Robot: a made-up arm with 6 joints.
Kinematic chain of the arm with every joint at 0, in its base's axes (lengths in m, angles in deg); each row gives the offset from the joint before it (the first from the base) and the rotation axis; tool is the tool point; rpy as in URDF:
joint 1: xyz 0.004 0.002 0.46 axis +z
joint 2: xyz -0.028 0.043 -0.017 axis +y
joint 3: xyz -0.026 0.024 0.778 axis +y
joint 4: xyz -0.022 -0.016 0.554 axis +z
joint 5: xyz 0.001 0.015 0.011 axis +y
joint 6: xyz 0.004 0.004 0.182 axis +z
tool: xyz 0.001 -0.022 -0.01 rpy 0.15 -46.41 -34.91
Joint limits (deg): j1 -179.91..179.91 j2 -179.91..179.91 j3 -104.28..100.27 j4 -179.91..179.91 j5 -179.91..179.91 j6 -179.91..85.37
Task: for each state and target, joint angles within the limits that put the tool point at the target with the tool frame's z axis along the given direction. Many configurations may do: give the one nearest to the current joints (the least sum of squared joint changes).
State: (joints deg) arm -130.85 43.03 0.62 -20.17 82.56 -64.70
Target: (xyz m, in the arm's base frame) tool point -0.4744 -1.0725 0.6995 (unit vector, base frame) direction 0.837 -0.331 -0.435
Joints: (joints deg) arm -119.27 57.96 35.76 17.04 95.04 -57.80
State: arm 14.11 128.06 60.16 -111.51 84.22 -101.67
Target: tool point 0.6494 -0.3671 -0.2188 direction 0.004 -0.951 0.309
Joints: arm -23.14 93.08 97.37 -131.53 70.57 -117.04
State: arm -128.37 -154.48 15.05 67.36 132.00 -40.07
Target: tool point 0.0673 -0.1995 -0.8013 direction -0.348 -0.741 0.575
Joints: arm -138.41 -179.91 -3.92 100.88 128.06 -65.21
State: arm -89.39 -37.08 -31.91 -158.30 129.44 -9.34
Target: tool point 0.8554 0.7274 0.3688 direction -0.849 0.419 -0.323
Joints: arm -139.57 -70.87 -43.74 -154.23 136.31 -19.48
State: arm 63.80 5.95 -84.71 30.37 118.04 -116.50
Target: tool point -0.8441 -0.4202 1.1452 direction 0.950 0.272 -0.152
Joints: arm 33.99 -37.52 -46.64 20.64 145.22 -166.88
